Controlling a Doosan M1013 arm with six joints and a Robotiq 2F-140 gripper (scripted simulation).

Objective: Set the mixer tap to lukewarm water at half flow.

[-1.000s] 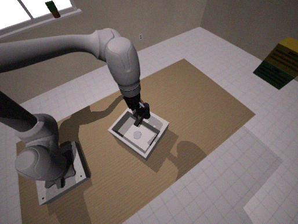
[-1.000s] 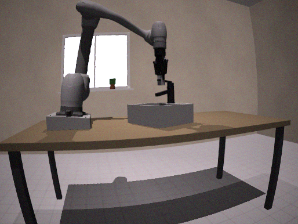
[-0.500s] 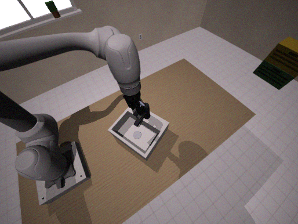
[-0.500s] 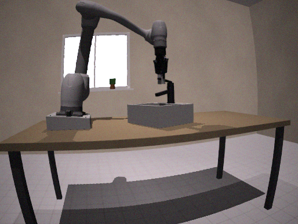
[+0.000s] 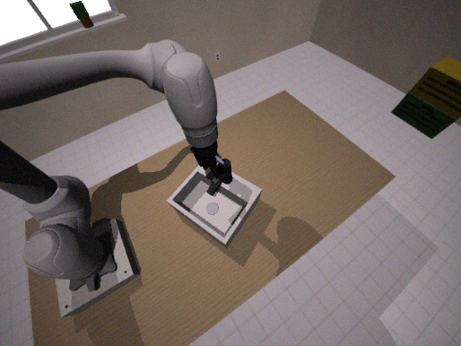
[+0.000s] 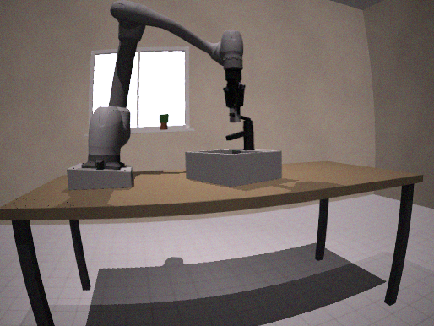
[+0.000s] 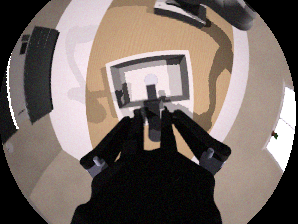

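Right now the black mixer tap is 5 cm ahead of my hand, 3 cm to the left of it and 6 cm below it. Also, from my hand: sink basin (3 cm behind, 2 cm to the right, 25 cm below).
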